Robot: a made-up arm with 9 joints. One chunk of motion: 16 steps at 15 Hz.
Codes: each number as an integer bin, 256 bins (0 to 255) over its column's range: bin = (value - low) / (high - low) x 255, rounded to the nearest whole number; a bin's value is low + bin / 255 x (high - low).
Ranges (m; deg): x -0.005..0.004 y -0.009..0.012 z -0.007..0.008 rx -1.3..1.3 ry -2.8..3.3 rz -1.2..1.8
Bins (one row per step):
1: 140 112 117 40 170 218
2: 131 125 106 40 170 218
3: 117 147 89 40 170 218
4: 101 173 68 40 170 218
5: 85 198 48 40 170 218
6: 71 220 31 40 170 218
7: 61 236 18 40 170 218
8: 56 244 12 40 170 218
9: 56 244 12 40 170 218
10: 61 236 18 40 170 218
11: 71 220 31 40 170 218
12: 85 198 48 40 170 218
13: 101 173 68 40 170 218
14: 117 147 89 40 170 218
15: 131 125 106 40 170 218
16: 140 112 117 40 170 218
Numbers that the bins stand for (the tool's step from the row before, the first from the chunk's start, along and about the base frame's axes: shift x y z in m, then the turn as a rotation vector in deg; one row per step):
1: -0.00006 0.00022 -0.00012 -0.892 1.267 1.365
2: -0.00038 0.00129 -0.00076 -0.892 1.267 1.365
3: -0.00087 0.00311 -0.00176 -0.892 1.267 1.365
4: -0.00144 0.00525 -0.00300 -0.892 1.267 1.365
5: -0.00200 0.00731 -0.00418 -0.892 1.267 1.365
6: -0.00249 0.00912 -0.00518 -0.892 1.267 1.365
7: -0.00285 0.01044 -0.00594 -0.892 1.267 1.365
8: -0.00302 0.01109 -0.00629 -0.892 1.267 1.365
9: -0.00302 0.01109 -0.00629 -0.892 1.267 1.365
10: -0.00285 0.01044 -0.00594 -0.892 1.267 1.365
11: -0.00249 0.00912 -0.00518 -0.892 1.267 1.365
12: -0.00200 0.00731 -0.00418 -0.892 1.267 1.365
13: -0.00144 0.00525 -0.00300 -0.892 1.267 1.365
14: -0.00087 0.00311 -0.00176 -0.892 1.267 1.365
15: -0.00038 0.00129 -0.00076 -0.892 1.267 1.365
16: -0.00006 0.00022 -0.00012 -0.892 1.267 1.365

